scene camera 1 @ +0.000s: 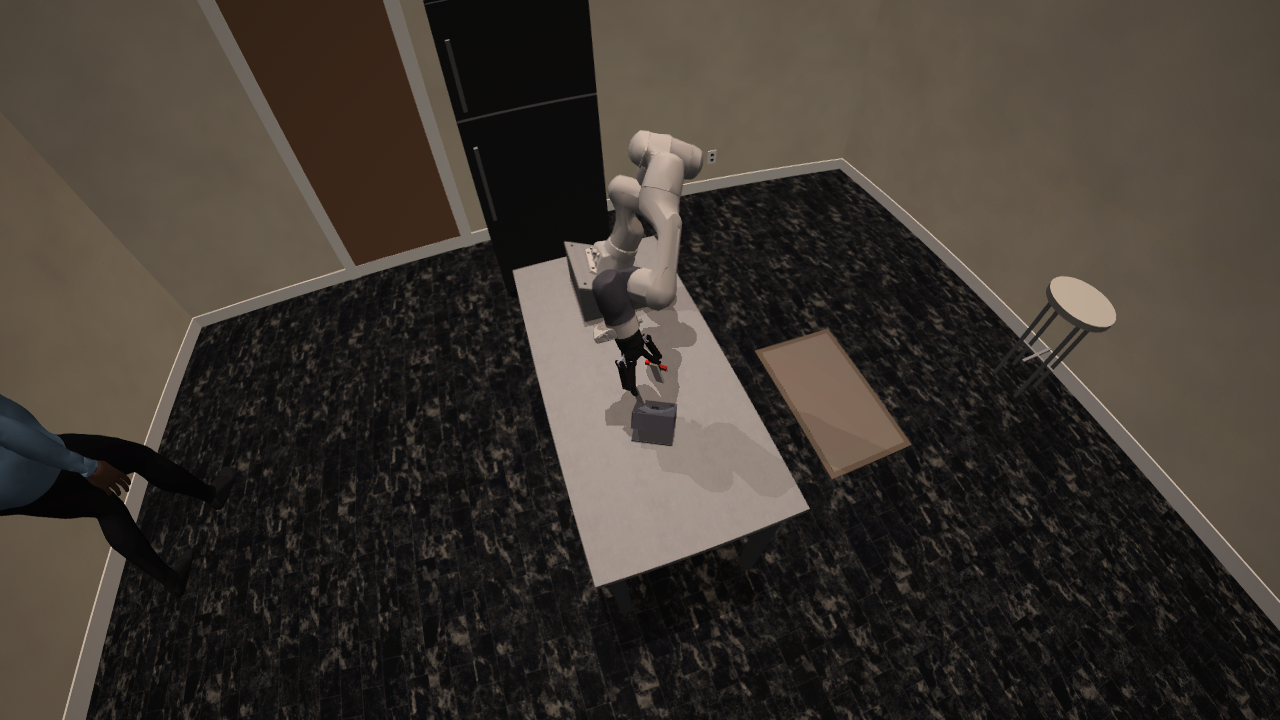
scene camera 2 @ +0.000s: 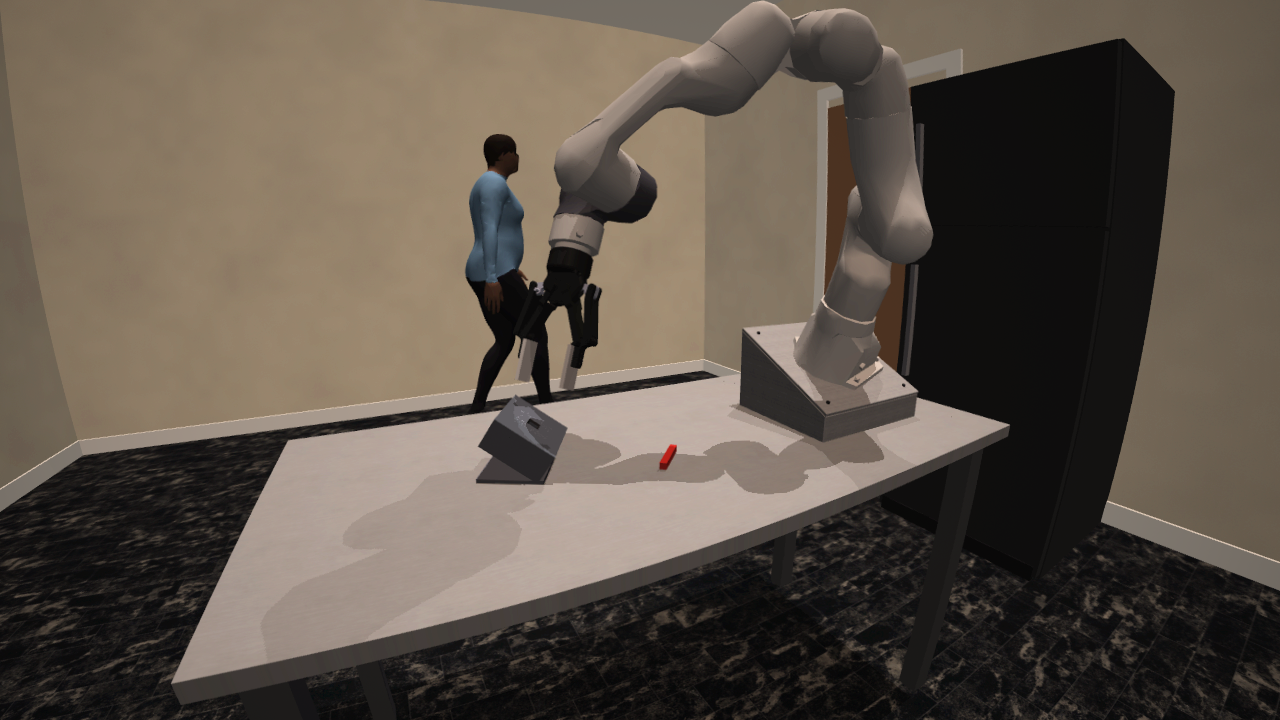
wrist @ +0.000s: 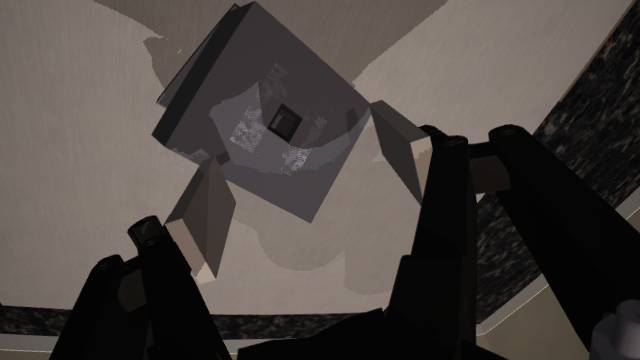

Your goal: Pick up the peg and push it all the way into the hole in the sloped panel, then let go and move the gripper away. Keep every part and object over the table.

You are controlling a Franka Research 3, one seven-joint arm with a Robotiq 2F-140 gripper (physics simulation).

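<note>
The red peg (scene camera 1: 663, 367) (scene camera 2: 668, 456) lies on the table between the sloped panel and the robot base, apart from both. In the first scene view a finger partly covers it; it does not show in the wrist view. The grey sloped panel (scene camera 1: 654, 429) (scene camera 2: 517, 451) (wrist: 310, 197) stands on the table. Its square hole (scene camera 2: 534, 422) (wrist: 285, 123) shows as a dark opening with no peg in it. My gripper (scene camera 1: 649, 387) (scene camera 2: 546, 383) (wrist: 299, 155) is open and empty, its fingertips above the panel's upper side.
The robot base (scene camera 1: 586, 291) (scene camera 2: 787, 394) stands at one end of the table (scene camera 1: 662, 528) (scene camera 2: 429, 573). A black fridge (scene camera 1: 537, 161) (scene camera 2: 1011, 295) is beyond that end. A person (scene camera 1: 35, 465) (scene camera 2: 492, 232) stands on the floor away from the table. A stool (scene camera 1: 1081, 302) is near the wall.
</note>
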